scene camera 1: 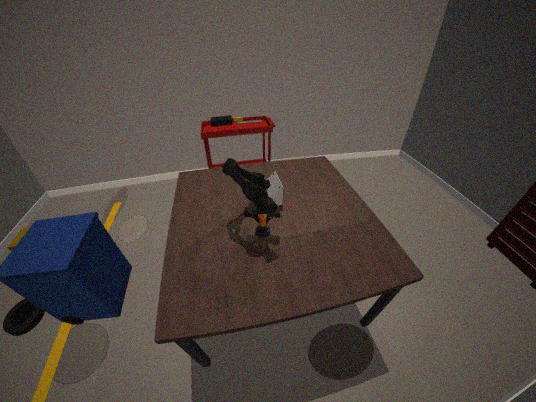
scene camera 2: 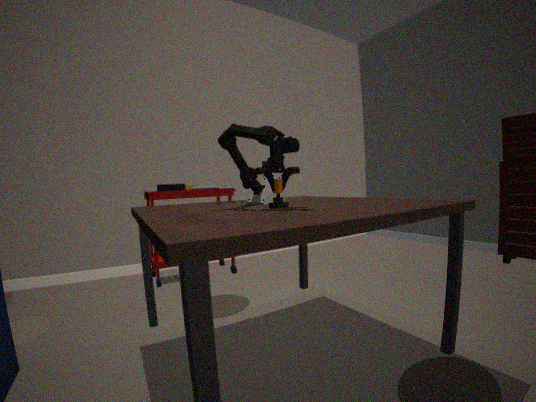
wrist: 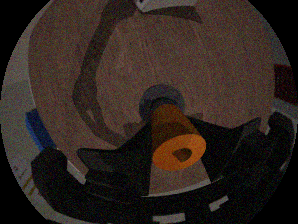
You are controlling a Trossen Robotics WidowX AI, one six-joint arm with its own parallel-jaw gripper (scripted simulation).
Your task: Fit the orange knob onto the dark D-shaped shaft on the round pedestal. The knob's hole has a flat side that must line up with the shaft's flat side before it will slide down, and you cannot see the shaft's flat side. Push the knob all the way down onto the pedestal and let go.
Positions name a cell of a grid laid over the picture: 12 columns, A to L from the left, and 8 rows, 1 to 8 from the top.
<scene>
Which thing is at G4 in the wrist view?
A round pedestal.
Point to an orange knob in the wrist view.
H6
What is my gripper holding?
An orange knob.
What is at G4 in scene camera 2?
My gripper.
</scene>
